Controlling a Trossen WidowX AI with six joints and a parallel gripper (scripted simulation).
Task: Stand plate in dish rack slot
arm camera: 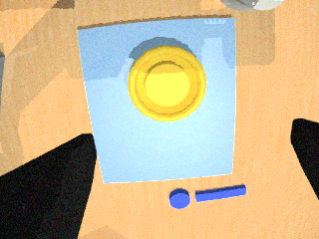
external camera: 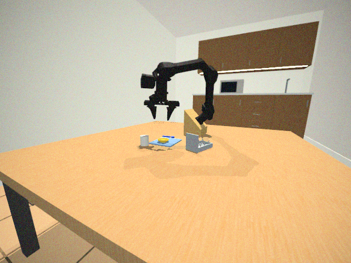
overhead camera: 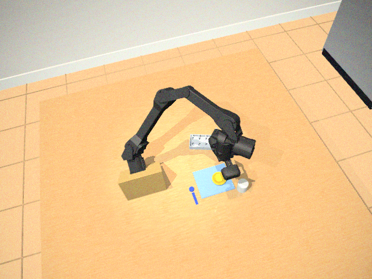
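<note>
The yellow plate lies 1 cm behind my gripper tip, 1 cm to the left of it and 11 cm below it. The rest, counted from my gripper tip: light blue mat: 3 cm behind, 1 cm to the left, 13 cm below; white cup: 7 cm ahead, 6 cm to the right, 10 cm below; blue spoon: 13 cm behind, 2 cm to the right, 13 cm below.
</note>
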